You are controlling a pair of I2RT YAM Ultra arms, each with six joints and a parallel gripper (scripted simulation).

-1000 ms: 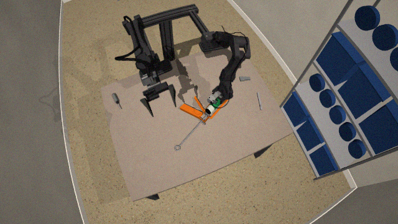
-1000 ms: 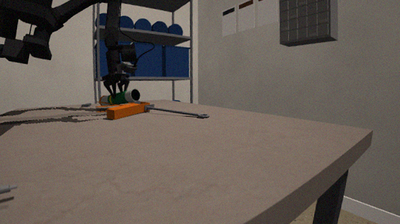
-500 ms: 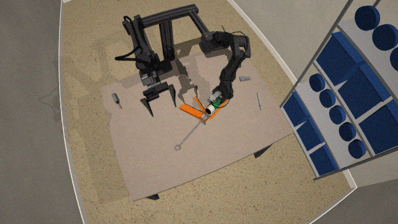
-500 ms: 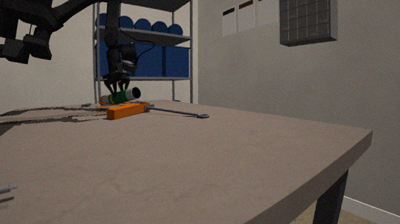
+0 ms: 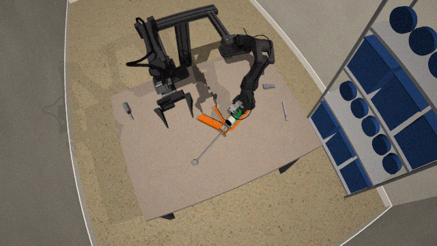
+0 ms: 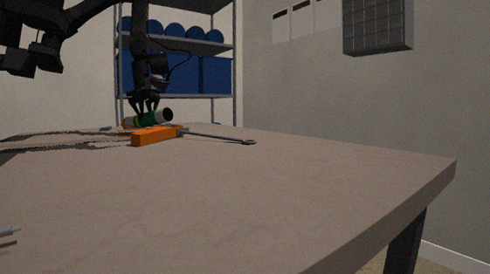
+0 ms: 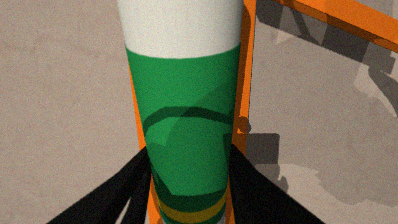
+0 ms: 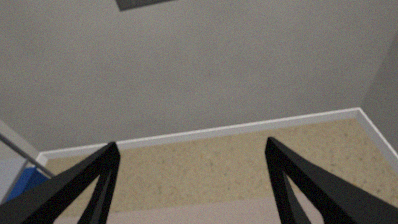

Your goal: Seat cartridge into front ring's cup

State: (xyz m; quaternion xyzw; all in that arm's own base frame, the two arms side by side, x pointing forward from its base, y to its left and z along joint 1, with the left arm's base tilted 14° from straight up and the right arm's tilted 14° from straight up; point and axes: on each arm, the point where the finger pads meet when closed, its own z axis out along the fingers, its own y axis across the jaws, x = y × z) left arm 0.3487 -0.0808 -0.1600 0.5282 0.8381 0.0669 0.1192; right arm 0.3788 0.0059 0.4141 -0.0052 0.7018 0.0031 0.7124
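The white cartridge is 1 cm behind my left hand, 2 cm to the left of it and 1 cm below it. Also, from my left hand: plunger rod (8 cm ahead, 25 cm to the right, 5 cm below); orange sealant gun (1 cm ahead, 15 cm to the right, 4 cm below); small grey piece (9 cm behind, 31 cm to the left, 6 cm below).
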